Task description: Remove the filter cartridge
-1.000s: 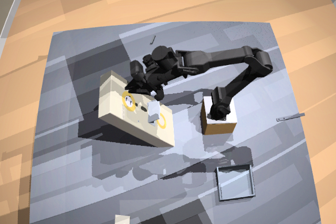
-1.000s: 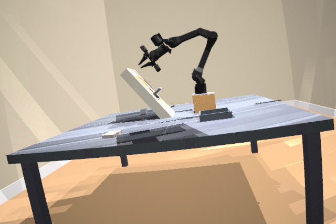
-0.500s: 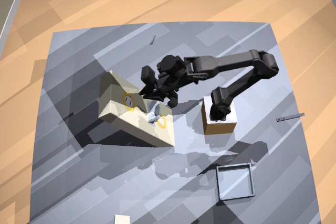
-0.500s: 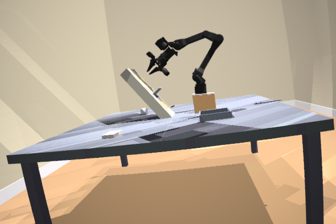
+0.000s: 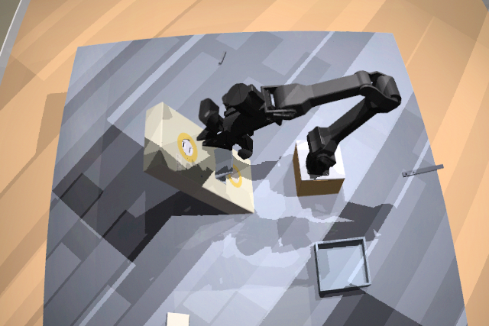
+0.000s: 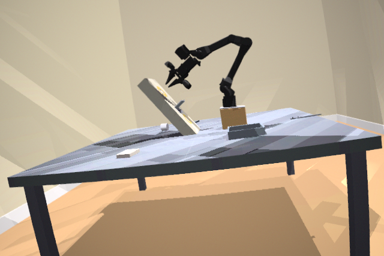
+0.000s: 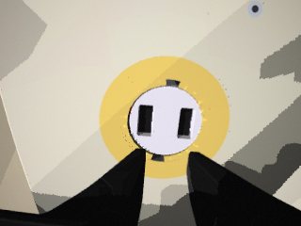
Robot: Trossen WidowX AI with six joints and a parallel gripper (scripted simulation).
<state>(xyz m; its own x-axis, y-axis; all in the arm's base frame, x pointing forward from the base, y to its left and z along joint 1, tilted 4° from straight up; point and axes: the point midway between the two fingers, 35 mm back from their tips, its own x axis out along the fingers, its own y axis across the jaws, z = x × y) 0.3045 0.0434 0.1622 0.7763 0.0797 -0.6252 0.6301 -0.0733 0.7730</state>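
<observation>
Now: the filter cartridge 5 cm ahead of my gripper tip, 1 cm to the left of it and 4 cm below it. Round my gripper tip: service panel 11 cm below; then small cream block 4 cm ahead, 45 cm to the left, 27 cm below; then grey bracket 5 cm behind, 1 cm to the right, 13 cm below.
</observation>
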